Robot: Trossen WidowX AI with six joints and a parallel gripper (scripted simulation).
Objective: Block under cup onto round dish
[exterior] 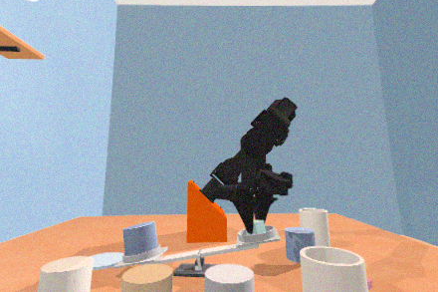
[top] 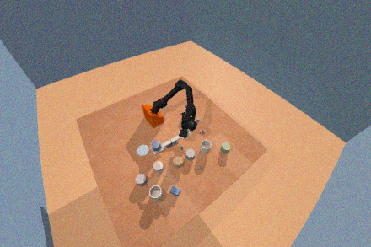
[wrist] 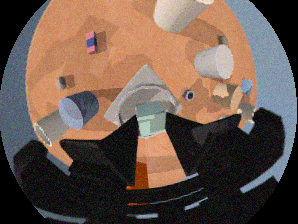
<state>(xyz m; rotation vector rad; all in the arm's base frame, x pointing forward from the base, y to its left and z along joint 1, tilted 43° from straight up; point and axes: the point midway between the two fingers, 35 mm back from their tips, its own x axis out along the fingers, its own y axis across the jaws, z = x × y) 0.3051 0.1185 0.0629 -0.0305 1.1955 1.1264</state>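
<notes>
Now: the round pale blue dish 8 cm behind my gripper tip, 36 cm to the right of it and 8 cm below it. From my gripper tip the other things lie so: pink-blue block: 4 cm ahead, 18 cm to the left, 7 cm below; green cylinder: 30 cm ahead, 21 cm to the left, 4 cm below; pale green block: 1 cm above.
</notes>
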